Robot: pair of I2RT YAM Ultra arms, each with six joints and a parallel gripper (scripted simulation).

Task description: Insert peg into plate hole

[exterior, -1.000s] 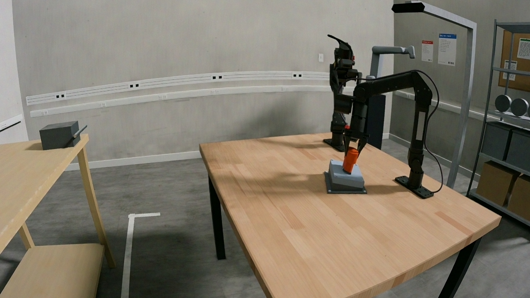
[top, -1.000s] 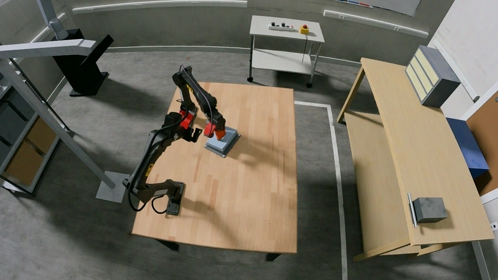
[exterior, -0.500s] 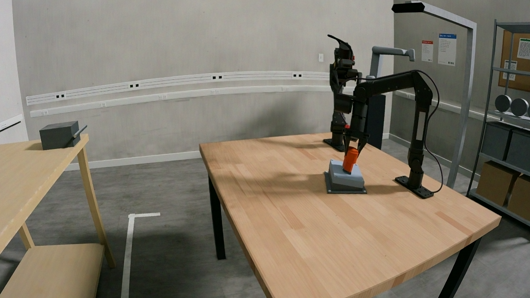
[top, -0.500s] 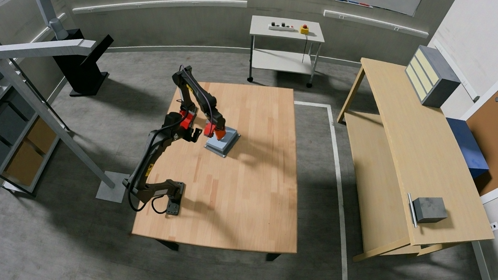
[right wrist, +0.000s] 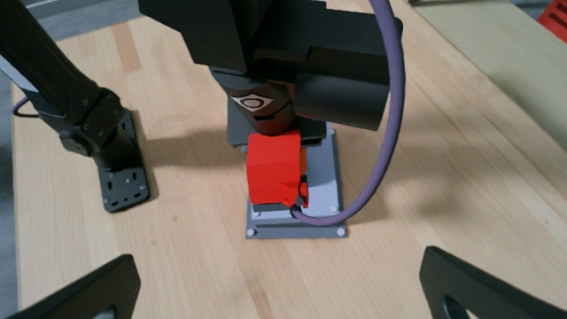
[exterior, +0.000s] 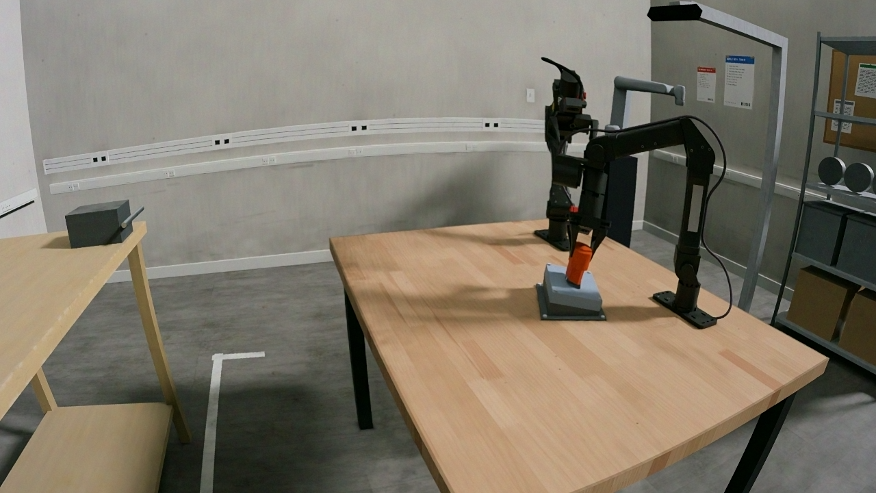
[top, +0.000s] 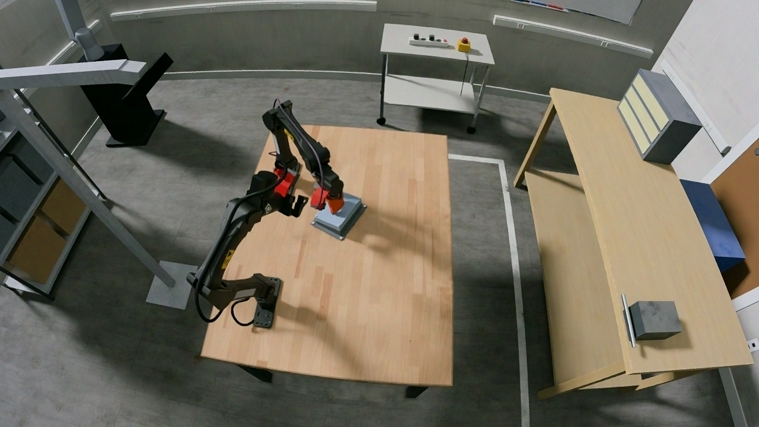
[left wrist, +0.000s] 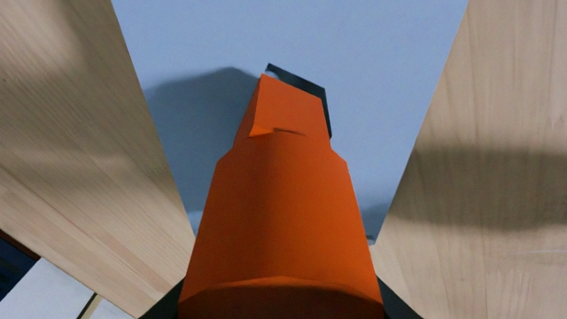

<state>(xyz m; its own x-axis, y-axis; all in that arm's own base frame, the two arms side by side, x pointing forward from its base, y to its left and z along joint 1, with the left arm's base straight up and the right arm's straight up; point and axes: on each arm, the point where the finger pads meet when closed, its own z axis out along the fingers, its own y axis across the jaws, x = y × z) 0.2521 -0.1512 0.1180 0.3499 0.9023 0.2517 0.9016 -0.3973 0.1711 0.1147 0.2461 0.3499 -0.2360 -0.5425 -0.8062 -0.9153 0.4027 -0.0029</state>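
Right now the blue-grey plate is 1 cm ahead of my left hand, 1 cm to the right of it and 8 cm below it. Also, from my left hand: orange peg (1 cm to the right, 2 cm below).
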